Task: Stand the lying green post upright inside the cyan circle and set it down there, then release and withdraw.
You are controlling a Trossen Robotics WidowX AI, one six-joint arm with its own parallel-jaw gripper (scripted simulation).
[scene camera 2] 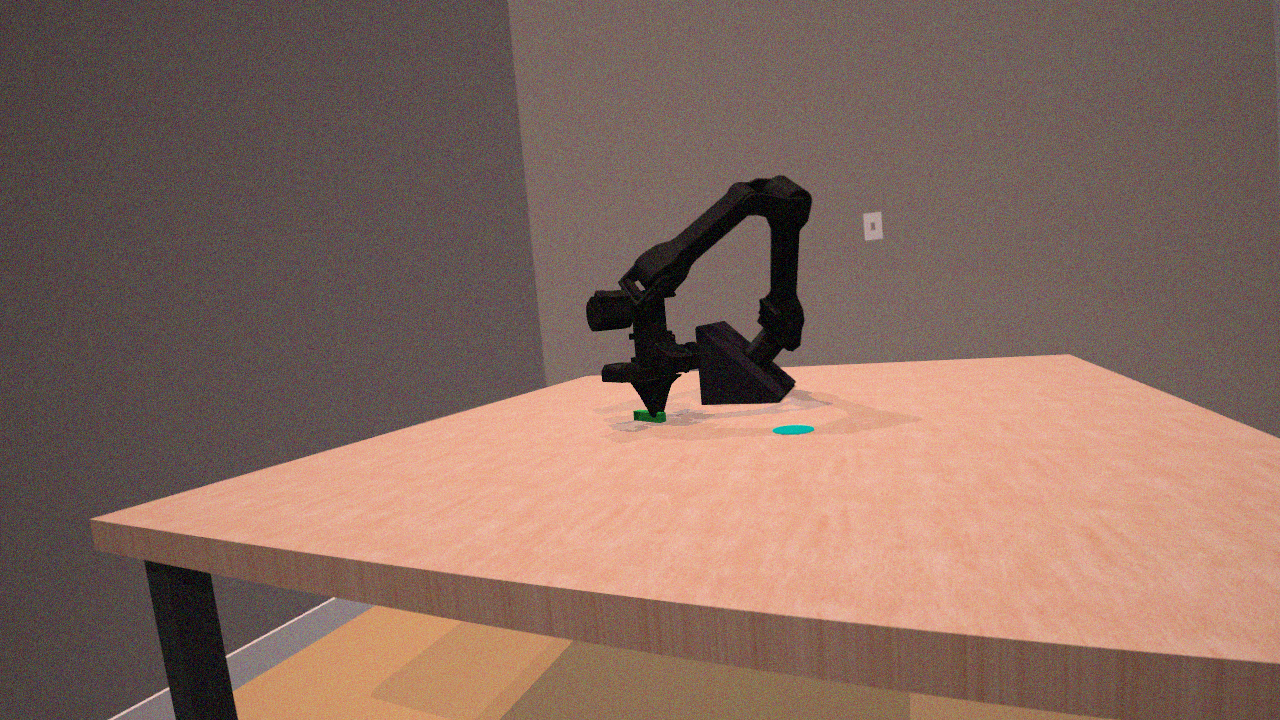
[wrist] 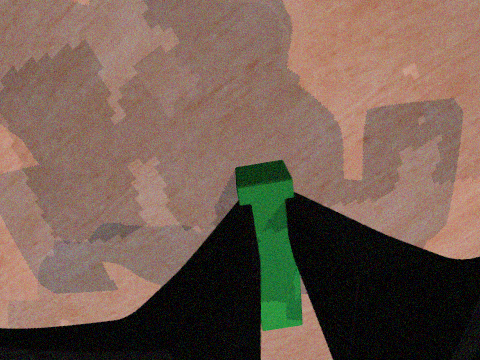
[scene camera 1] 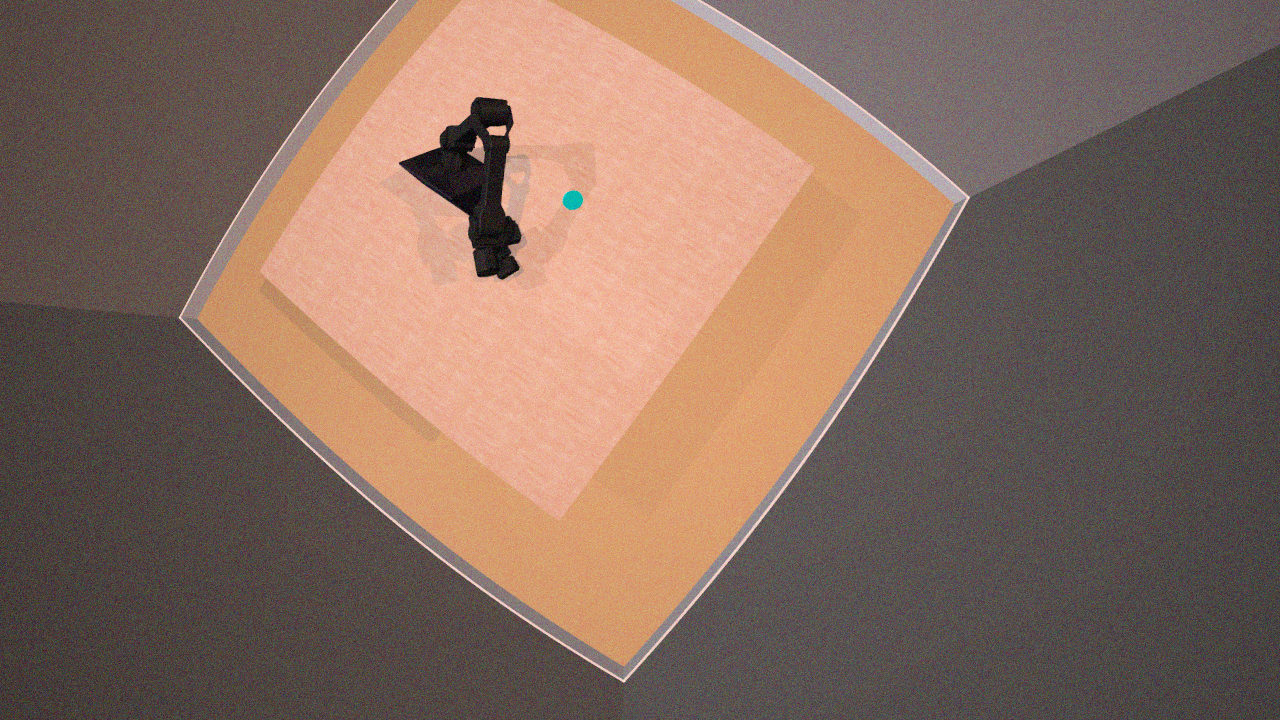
Labels:
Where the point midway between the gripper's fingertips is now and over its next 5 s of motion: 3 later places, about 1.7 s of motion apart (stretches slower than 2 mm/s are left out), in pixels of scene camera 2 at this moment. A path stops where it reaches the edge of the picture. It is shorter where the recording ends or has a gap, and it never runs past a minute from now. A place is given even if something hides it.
My gripper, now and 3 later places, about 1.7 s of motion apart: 657, 416; 657, 348; 717, 337; 783, 335

